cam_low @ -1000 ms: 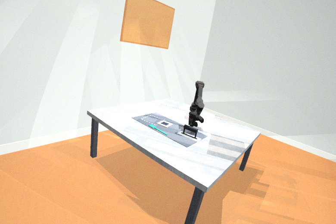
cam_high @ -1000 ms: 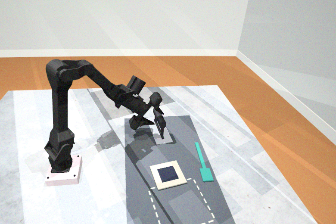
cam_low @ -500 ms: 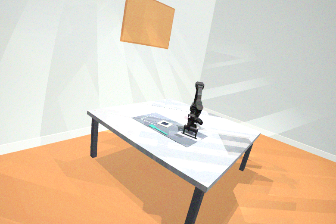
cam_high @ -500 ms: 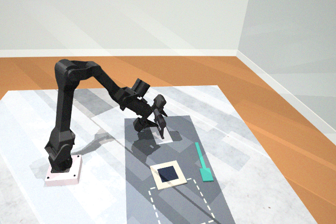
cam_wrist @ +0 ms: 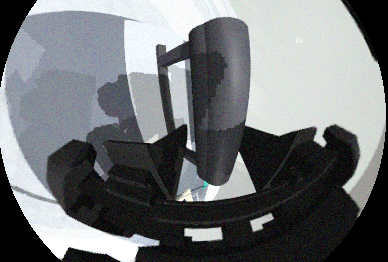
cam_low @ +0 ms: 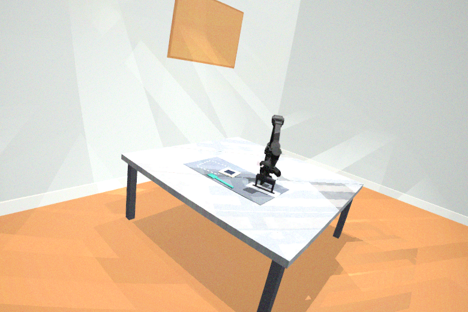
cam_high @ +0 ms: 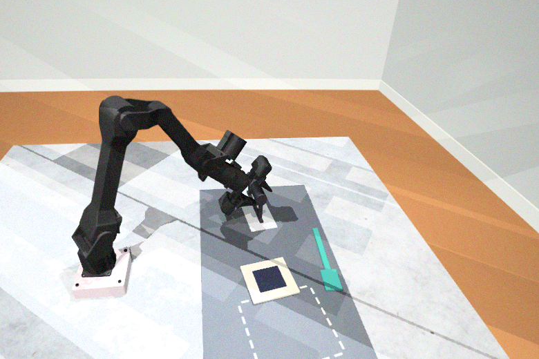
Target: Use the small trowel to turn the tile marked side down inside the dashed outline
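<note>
My gripper tip is now 20 cm to the left of the dark mat, 7 cm above it and 1 cm past it. The rest, counted from my gripper tip: teal trowel (22 cm to the right, 13 cm ahead, 4 cm below); tile (26 cm to the right, 4 cm below, 2 cm behind).
</note>
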